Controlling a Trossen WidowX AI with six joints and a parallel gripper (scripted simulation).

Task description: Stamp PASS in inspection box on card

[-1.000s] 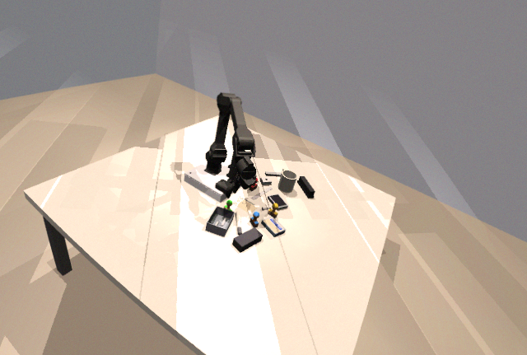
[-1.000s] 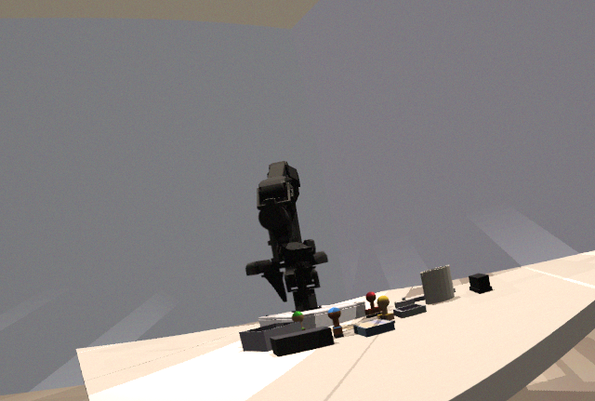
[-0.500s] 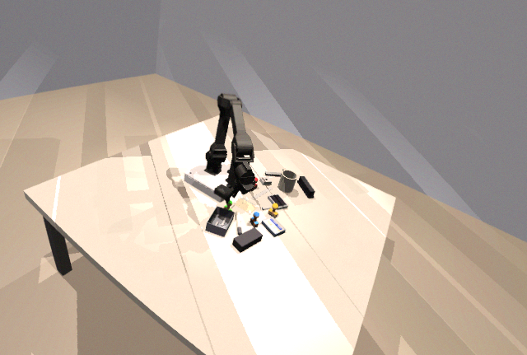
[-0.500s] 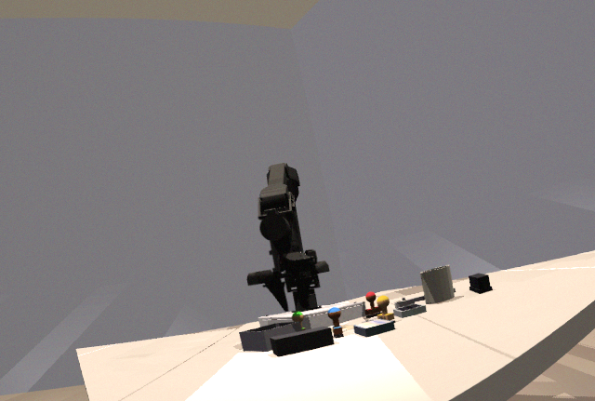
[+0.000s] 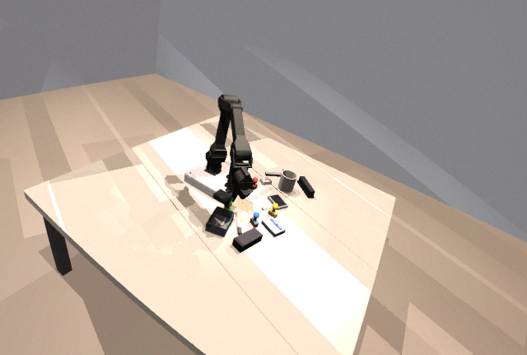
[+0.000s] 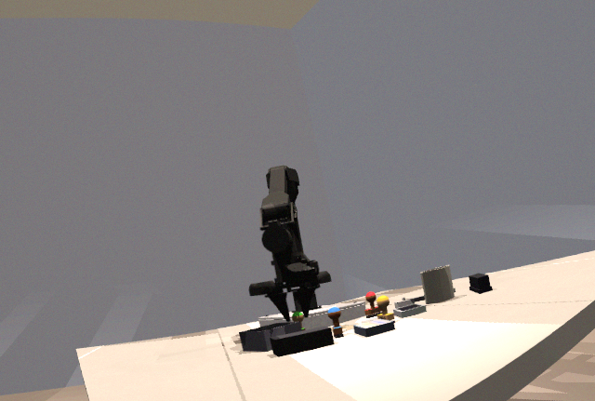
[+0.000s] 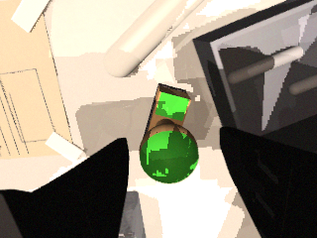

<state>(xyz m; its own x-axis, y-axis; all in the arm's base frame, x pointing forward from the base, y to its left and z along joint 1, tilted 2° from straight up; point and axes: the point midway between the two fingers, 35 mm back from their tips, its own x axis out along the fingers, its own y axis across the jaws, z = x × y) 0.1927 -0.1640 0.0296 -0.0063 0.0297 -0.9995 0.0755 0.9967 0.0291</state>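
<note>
Right now the green-knobbed PASS stamp is 3 cm below my gripper tip. Round my gripper tip: card (3 cm ahead, 10 cm to the left, 5 cm below); then grey tray (1 cm ahead, 8 cm to the right, 3 cm below); then blue-knobbed stamp (12 cm ahead, 1 cm to the left, 3 cm below).
</note>
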